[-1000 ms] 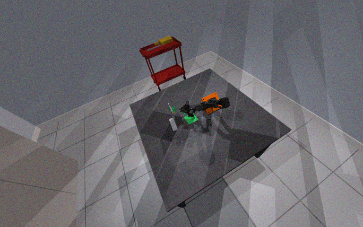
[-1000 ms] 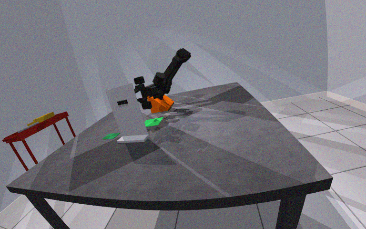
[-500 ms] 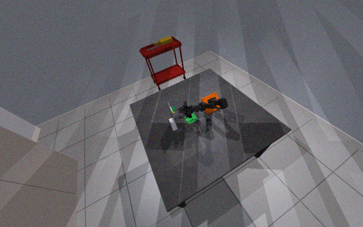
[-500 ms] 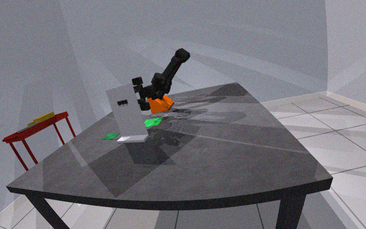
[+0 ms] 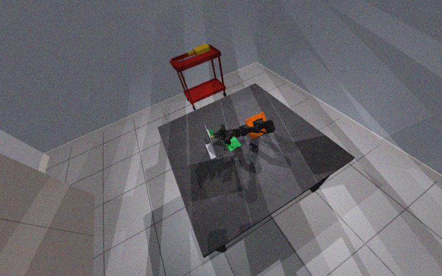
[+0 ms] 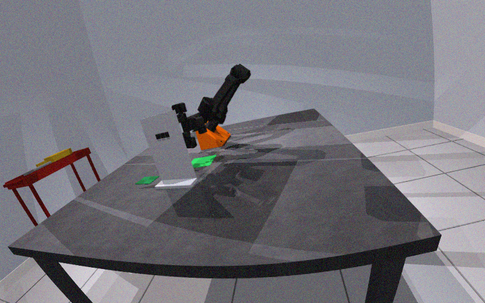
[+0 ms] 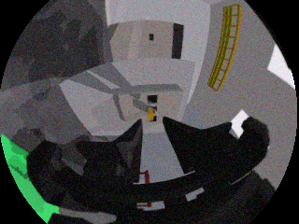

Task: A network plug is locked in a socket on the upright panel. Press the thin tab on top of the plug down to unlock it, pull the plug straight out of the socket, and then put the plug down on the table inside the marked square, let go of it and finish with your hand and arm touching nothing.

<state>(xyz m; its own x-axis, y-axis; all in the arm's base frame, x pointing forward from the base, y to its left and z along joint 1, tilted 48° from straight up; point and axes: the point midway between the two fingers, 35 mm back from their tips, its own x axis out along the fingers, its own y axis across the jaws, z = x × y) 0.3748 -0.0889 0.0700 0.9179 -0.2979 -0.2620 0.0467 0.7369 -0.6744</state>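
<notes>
My gripper tip is now 190 mm above the green marked square, 140 mm past it and 30 mm to the right of it. Round my gripper tip: grey upright panel 70 mm below, 50 mm ahead, 10 mm to the right.
</notes>
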